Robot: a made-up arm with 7 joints.
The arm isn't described. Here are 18 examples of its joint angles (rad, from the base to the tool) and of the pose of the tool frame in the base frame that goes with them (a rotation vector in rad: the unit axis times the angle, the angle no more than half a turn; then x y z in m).
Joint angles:
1: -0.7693 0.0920 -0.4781 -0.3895 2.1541 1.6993 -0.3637
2: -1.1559 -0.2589 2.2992 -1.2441 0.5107 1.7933 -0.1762
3: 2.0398 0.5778 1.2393 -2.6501 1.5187 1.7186 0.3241
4: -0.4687 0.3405 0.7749 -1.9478 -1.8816 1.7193 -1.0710
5: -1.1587 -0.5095 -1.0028 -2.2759 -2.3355 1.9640 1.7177
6: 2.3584 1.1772 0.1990 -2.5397 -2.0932 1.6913 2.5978
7: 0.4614 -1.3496 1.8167 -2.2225 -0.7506 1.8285 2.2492
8: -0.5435 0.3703 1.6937 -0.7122 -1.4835 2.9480 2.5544
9: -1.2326 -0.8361 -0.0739 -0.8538 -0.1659 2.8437 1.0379
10: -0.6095 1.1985 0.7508 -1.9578 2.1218 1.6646 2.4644
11: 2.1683 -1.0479 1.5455 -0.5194 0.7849 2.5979 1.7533
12: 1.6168 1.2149 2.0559 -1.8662 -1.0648 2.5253 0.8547
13: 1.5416 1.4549 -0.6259 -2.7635 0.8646 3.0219 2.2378
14: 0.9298 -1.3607 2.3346 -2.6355 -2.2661 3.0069 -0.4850
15: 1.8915 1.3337 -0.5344 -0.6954 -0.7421 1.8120 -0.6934
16: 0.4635 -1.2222 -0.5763 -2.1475 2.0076 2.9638 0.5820
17: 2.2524 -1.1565 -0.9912 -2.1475 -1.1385 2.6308 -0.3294
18: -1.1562 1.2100 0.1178 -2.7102 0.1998 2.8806 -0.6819
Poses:
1: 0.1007 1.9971 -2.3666 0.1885 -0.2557 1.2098
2: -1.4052 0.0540 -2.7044 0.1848 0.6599 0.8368
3: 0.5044 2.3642 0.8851 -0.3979 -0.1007 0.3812
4: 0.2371 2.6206 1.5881 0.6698 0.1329 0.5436
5: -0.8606 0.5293 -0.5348 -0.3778 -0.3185 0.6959
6: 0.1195 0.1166 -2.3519 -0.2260 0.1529 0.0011
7: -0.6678 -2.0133 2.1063 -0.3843 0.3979 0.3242
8: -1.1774 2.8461 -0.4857 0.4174 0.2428 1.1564
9: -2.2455 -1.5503 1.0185 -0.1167 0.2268 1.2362
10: 0.9165 1.6809 -2.4330 0.6255 0.1133 0.1487
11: -1.5173 -1.4293 -0.3018 0.1188 -0.7767 0.7899
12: -1.5414 -0.5634 -0.8543 -0.5729 0.1998 0.7708
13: -0.7866 -1.0543 0.1501 0.2233 0.0272 0.0812
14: 1.7091 -1.1855 1.5069 -0.2981 0.1281 0.0673
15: 0.8513 -1.5749 -2.0744 -0.0386 0.8746 0.2666
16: -1.5413 2.3160 1.0859 0.1338 -0.2597 0.9157
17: -0.0673 0.6690 -2.4437 0.4313 0.2772 0.7673
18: 1.8266 -0.6599 0.5593 0.1003 -0.1095 0.0062
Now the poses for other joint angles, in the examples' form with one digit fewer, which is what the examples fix.
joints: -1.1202 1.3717 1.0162 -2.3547 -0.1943 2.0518 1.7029
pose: 1.430 0.204 -0.414 0.447 0.052 0.165
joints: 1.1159 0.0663 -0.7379 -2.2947 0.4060 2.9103 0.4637
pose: 0.785 -1.008 1.315 0.514 0.204 0.501
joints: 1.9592 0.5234 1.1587 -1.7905 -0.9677 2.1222 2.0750
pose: -1.485 -0.129 -2.630 -0.654 0.173 0.565
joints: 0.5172 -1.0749 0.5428 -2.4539 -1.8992 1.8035 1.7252
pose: -1.555 -1.342 1.543 -0.015 0.264 0.842
